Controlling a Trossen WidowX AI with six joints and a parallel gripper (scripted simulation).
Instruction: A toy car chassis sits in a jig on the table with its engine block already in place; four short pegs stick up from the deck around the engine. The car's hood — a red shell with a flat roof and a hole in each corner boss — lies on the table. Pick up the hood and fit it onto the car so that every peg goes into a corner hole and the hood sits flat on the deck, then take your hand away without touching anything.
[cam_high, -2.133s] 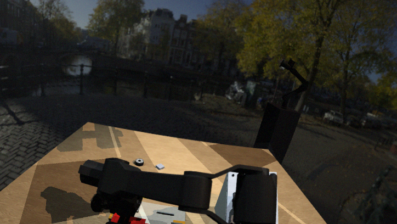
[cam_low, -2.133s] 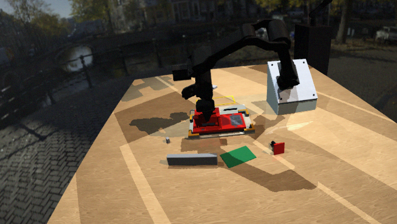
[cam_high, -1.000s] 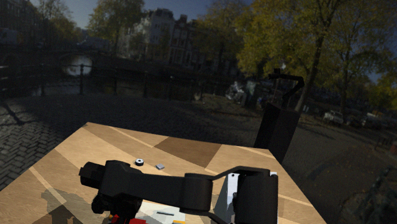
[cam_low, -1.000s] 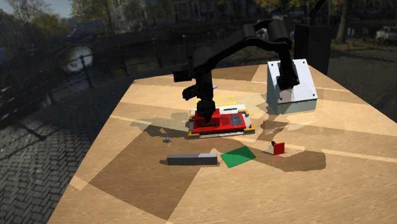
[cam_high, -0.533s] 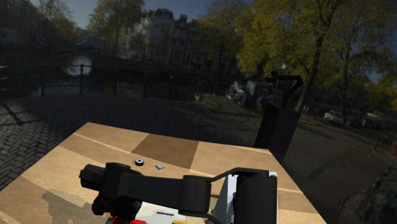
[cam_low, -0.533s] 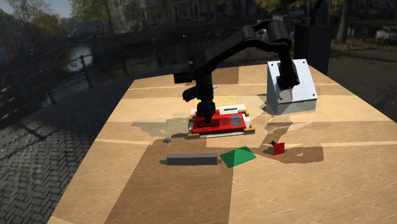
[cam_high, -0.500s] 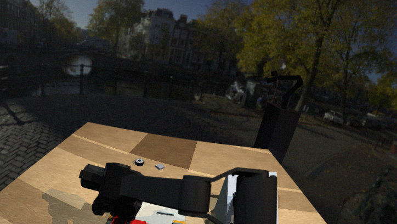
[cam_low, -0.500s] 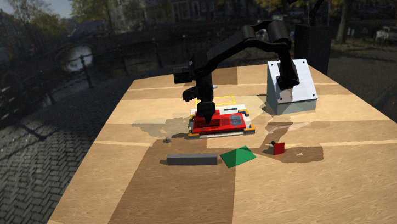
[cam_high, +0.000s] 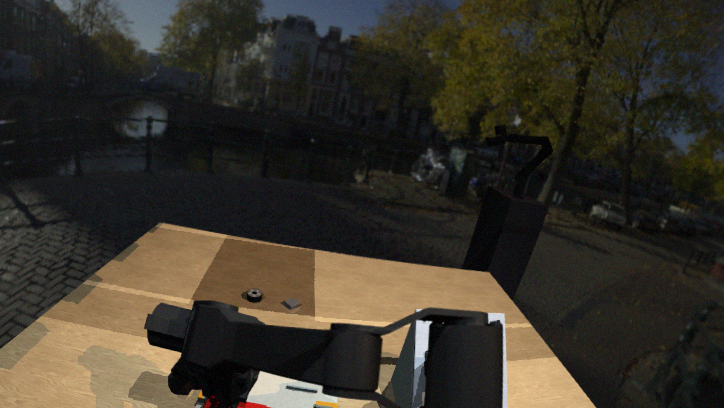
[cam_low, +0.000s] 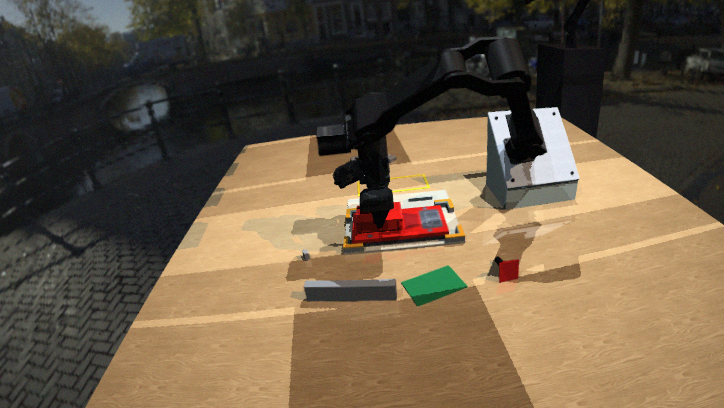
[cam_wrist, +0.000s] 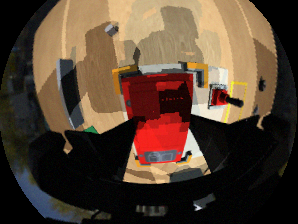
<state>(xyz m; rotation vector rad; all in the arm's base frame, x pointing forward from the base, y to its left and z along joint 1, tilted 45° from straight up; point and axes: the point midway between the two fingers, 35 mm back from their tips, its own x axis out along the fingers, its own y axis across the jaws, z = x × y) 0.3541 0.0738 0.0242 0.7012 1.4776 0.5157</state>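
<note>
Right now the red hood is 1 cm above my gripper tip. Round my gripper tip: grey bar: 19 cm to the left, 8 cm ahead, 2 cm below; grey cube: 16 cm ahead, 5 cm to the left, 3 cm below; grey engine block: 1 cm to the left, 1 cm below.
</note>
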